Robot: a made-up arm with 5 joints.
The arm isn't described. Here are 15 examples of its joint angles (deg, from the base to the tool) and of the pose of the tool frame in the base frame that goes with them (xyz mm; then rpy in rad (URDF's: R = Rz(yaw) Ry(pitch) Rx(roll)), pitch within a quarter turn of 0, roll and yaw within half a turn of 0).
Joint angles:
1: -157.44 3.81 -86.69 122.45 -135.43
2: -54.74 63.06 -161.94 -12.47 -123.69
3: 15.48 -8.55 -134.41 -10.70 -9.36
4: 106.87 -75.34 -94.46 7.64 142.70
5: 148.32 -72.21 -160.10 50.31 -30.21
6: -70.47 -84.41 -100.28 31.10 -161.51
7: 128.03 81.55 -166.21 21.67 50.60
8: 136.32 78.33 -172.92 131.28 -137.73
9: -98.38 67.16 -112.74 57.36 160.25
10: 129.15 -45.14 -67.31 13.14 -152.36
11: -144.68 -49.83 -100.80 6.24 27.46
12: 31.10 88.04 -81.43 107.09 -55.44
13: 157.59 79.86 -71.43 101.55 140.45
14: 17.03 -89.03 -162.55 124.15 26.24
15: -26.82 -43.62 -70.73 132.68 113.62
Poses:
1: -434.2 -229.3 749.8 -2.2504 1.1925 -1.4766
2: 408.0 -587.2 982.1 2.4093 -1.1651 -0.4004
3: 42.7 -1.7 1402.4 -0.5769 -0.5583 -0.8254
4: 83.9 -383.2 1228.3 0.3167 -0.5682 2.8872
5: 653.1 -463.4 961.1 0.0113 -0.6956 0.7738
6: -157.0 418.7 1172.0 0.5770 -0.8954 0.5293
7: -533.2 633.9 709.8 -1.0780 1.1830 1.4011
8: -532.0 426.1 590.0 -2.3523 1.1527 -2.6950
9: -110.6 -713.7 314.4 -2.9094 0.6792 0.0565
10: -186.1 140.9 1157.0 1.9852 -0.6963 3.0248
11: 94.8 50.6 1346.4 -0.4652 -0.2118 -3.1056
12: 111.7 75.7 64.3 0.7938 0.1665 -1.9392
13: -174.0 30.5 118.8 -1.5629 -0.5074 -1.3365
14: -700.4 -237.4 804.4 -0.6402 0.0282 -0.2825
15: 164.0 -124.6 919.6 -2.9413 0.4494 2.0781
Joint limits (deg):
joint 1: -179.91..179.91
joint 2: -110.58..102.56
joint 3: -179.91..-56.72
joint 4: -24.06..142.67
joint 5: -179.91..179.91
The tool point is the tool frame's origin. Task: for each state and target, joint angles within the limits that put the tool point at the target. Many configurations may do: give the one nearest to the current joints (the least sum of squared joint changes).
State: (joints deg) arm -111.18 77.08 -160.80 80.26 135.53
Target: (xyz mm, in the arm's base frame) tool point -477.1 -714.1 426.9
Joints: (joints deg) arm -123.78 92.79 -162.29 44.76 124.67
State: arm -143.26 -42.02 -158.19 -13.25 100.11
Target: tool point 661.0 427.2 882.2
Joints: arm -146.47 -70.87 -161.93 16.48 90.39
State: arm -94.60 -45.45 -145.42 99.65 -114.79
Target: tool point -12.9 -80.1 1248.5
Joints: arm -115.52 -34.81 -125.29 112.40 -117.80
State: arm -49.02 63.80 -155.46 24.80 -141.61
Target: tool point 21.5 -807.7 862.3
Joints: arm -88.74 51.56 -140.85 27.48 -145.35
